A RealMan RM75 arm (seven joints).
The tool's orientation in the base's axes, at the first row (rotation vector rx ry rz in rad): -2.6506 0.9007 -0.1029
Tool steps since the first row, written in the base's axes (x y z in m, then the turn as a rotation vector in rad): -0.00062 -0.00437 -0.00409 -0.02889 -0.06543 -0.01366; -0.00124 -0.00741 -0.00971 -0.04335 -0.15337 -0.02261; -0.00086 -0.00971 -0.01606 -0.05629 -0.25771 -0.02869; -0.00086 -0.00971 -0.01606 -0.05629 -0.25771 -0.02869; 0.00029 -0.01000 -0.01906 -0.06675 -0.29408 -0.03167
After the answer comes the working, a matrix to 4 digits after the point.
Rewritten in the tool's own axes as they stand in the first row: 0.00231 0.00499 0.00246 0.01700 0.06989 -0.01137; 0.00387 0.00950 0.00674 0.05889 0.14652 -0.03123; 0.00581 0.01314 0.01210 0.11177 0.23348 -0.05833; 0.00581 0.01314 0.01210 0.11177 0.23348 -0.05833; 0.00702 0.01371 0.01504 0.12550 0.26752 -0.06801
The tool's axes in the first row as the columns of a matrix, in the base's axes (rounded; the answer above uses it unrounded):
0.7965 -0.5787 0.1748
-0.6033 -0.7418 0.2928
-0.0398 -0.3387 -0.9401

